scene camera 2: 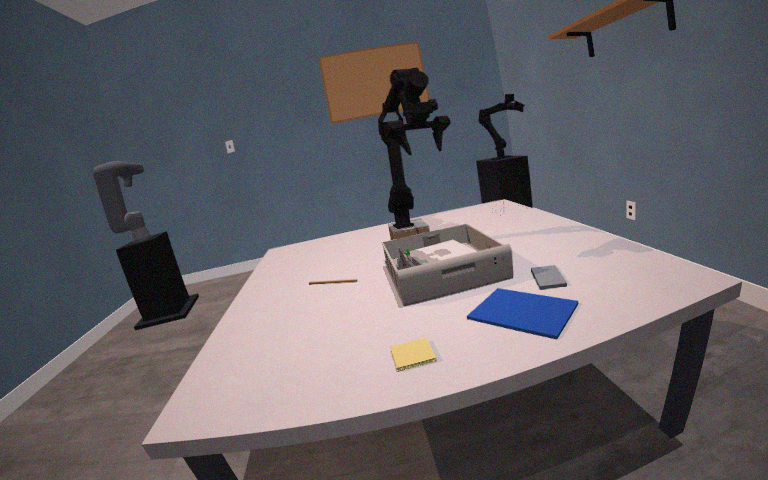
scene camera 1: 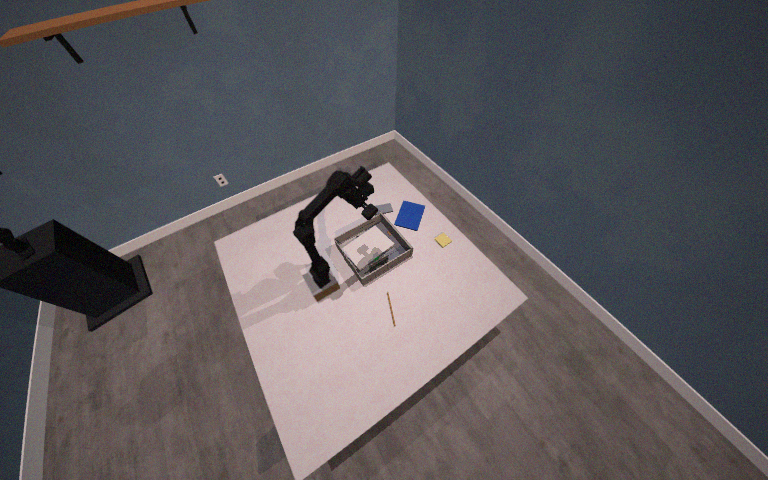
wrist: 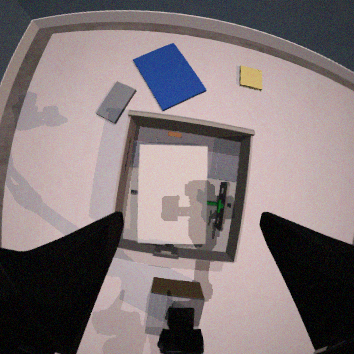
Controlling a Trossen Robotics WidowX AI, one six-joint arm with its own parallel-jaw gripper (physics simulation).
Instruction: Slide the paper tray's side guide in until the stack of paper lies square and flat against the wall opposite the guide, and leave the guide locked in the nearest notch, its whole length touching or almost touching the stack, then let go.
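Pixels of known places: gripper, fingertip midpoint: (scene camera 2: 425, 152) (wrist: 192, 219); arm's base, origin of the base link: (scene camera 2: 403, 225) (scene camera 1: 322, 280) (wrist: 180, 317).
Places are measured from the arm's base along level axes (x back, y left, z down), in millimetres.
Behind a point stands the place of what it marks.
Note:
The grey paper tray (scene camera 1: 390, 270) @(x -321, y -154, z 66 mm) (scene camera 2: 421, 287) @(x -487, y -123, z 41 mm) (wrist: 243, 195) @(x -316, y -146, z 5 mm) stands on the table. A white stack of paper (scene camera 1: 365, 240) @(x -332, y 63, z 42 mm) (scene camera 2: 453, 247) @(x -270, y 74, z 42 mm) (wrist: 170, 170) @(x -377, y 28, z 42 mm) lies in it; in the wrist view a narrow strip of tray floor shows between the stack and the left wall. The dark side guide (scene camera 2: 402, 259) @(x -264, y -98, z 37 mm) (wrist: 222, 195) @(x -315, y -100, z 24 mm) with its green tab stands near the right wall in that view, with a gap between its upright and the stack. Shadow partly covers both. My gripper (scene camera 2: 424, 151) @(x -320, y 11, z -271 mm) (wrist: 192, 219) @(x -320, y 11, z -271 mm) is open and empty, high above the tray. Its fingers are unclear in scene camera 1.
A blue folder or book (scene camera 1: 410, 215) @(x -679, y 36, z 75 mm) (scene camera 2: 523, 312) @(x -695, y 32, z 75 mm) (wrist: 170, 76) @(x -668, y 34, z 75 mm), a grey flat block (scene camera 2: 548, 276) @(x -594, y 191, z 73 mm) (wrist: 116, 102) @(x -579, y 191, z 73 mm) and a yellow pad (scene camera 1: 442, 240) @(x -682, y -227, z 73 mm) (scene camera 2: 413, 354) @(x -700, y -227, z 73 mm) (wrist: 251, 78) @(x -682, y -226, z 73 mm) lie beyond the tray. A brown stick (scene camera 1: 391, 309) @(x -177, y -325, z 77 mm) (scene camera 2: 333, 281) @(x -185, y -316, z 77 mm) lies beside it.

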